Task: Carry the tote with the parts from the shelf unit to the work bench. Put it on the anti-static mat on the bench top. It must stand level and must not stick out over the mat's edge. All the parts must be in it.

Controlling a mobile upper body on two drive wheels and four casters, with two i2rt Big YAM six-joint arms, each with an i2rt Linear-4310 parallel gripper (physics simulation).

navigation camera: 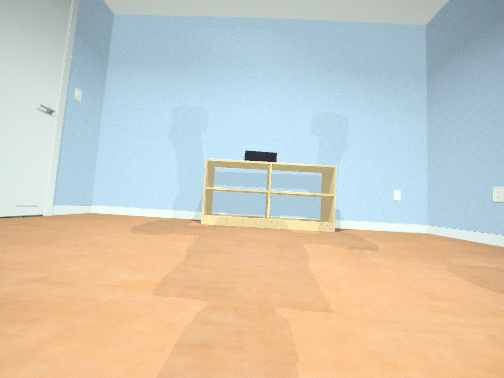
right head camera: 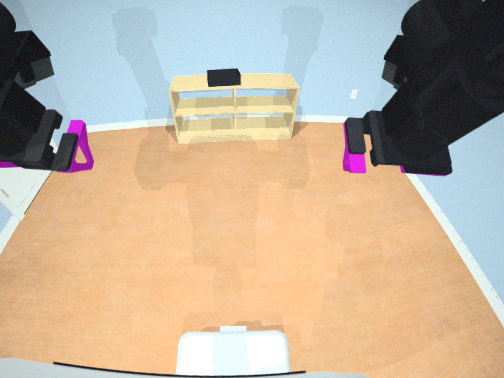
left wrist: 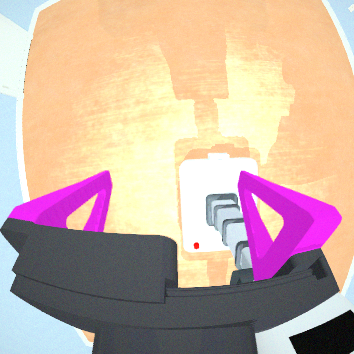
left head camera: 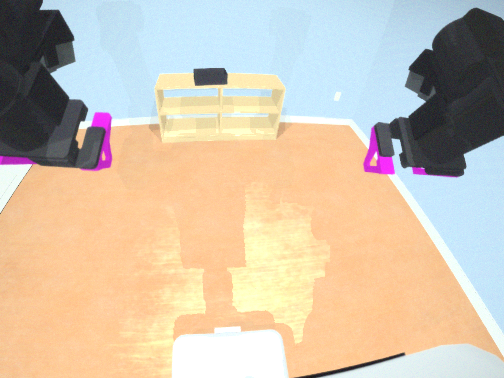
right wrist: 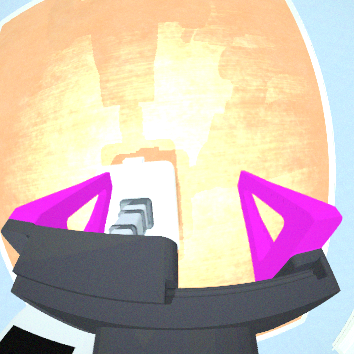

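Note:
The wooden shelf unit stands against the far wall, upright, with two rows of open compartments. A small black tote sits on its top board, a little left of the middle. The parts inside it cannot be made out. My left gripper is open and empty, high above the floor and far from the tote. My right gripper is also open and empty, far from the tote. The bench and mat do not show.
My white base shows at the bottom of both head views. Wooden floor stretches between it and the shelf unit. A white door is at the left. Blue walls stand behind and at the right.

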